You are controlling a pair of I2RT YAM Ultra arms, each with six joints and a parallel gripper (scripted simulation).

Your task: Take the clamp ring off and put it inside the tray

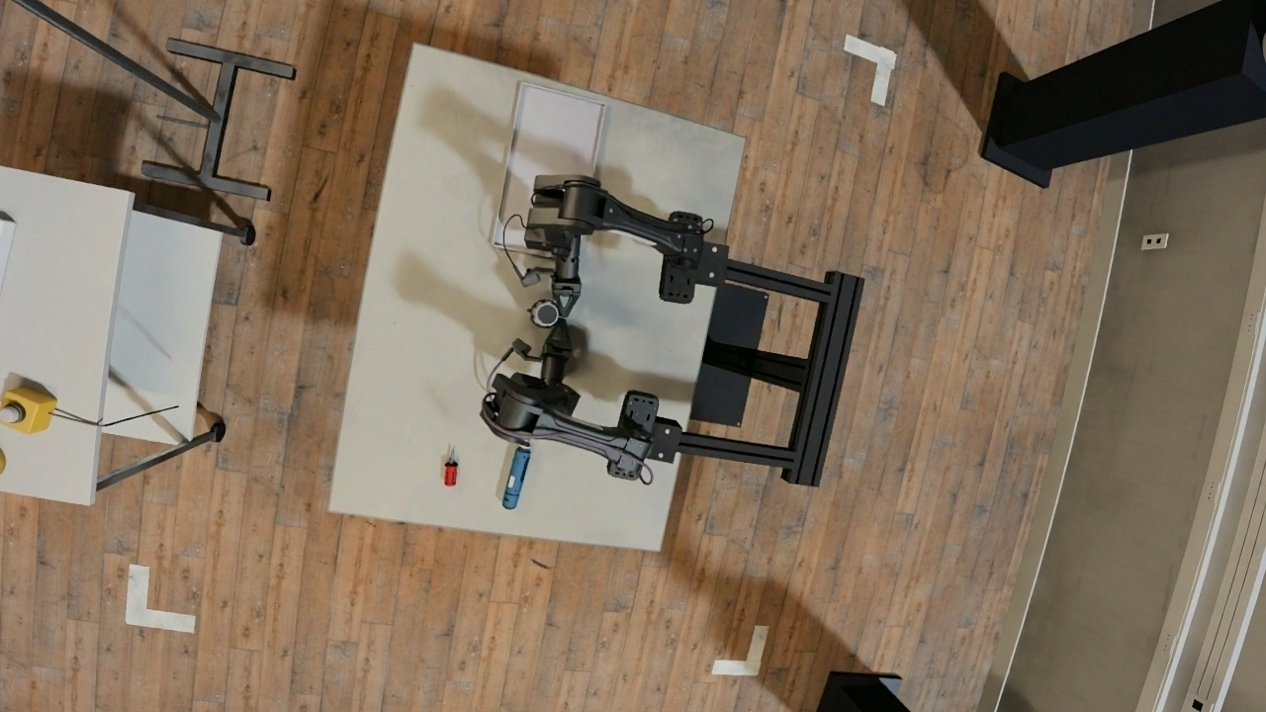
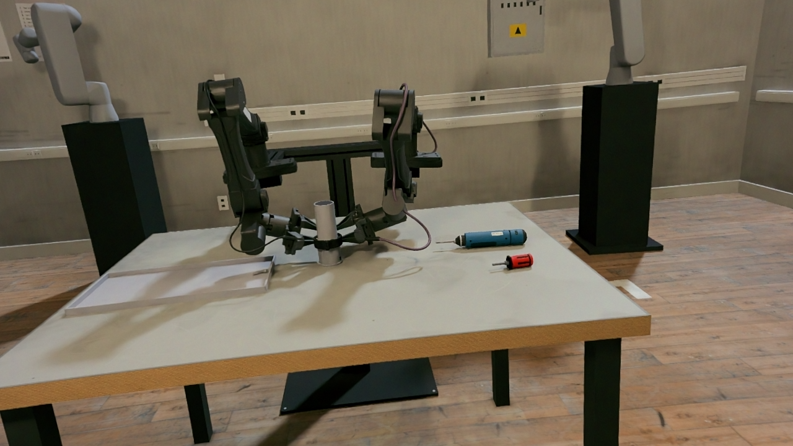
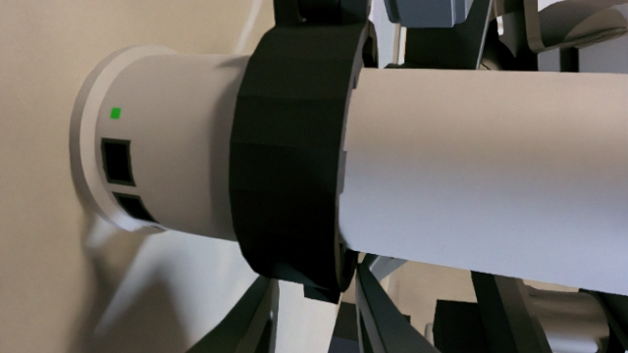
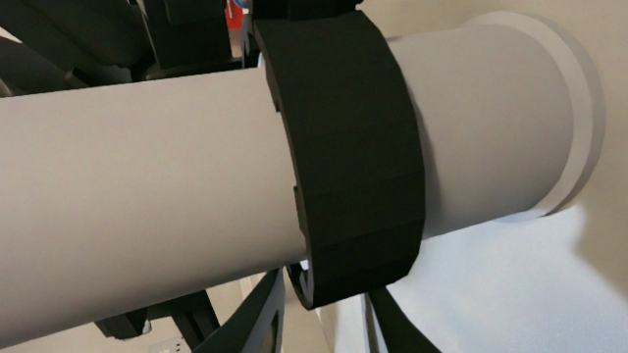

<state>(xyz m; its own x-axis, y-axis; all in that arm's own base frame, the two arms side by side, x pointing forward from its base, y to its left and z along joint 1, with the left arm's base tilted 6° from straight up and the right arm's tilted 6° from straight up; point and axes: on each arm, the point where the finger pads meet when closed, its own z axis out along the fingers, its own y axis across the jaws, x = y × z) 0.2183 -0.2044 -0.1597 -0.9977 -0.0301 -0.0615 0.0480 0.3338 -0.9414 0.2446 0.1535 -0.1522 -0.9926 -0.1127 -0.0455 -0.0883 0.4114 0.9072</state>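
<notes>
Now: right hand 4 cm short of the black clamp ring and 2 cm to the right of it. The rest, counted from my right hand: pale link tube (5 cm ahead, 5 cm above, 1 cm to the left); then small screw (15 cm to the right, 10 cm ahead, 5 cm below); then grey joint module (5 cm ahead, 3 cm below, 1 cm to the left).
Right now my left hand is 40 mm short of the black clamp ring and 10 mm to the left of it. The rest, counted from my left hand: pale link tube: 50 mm above, 40 mm ahead, 20 mm to the right; then small screw: 180 mm to the right, 100 mm ahead, 50 mm below; then grey joint module: 40 mm ahead, 30 mm below, 20 mm to the right.
</notes>
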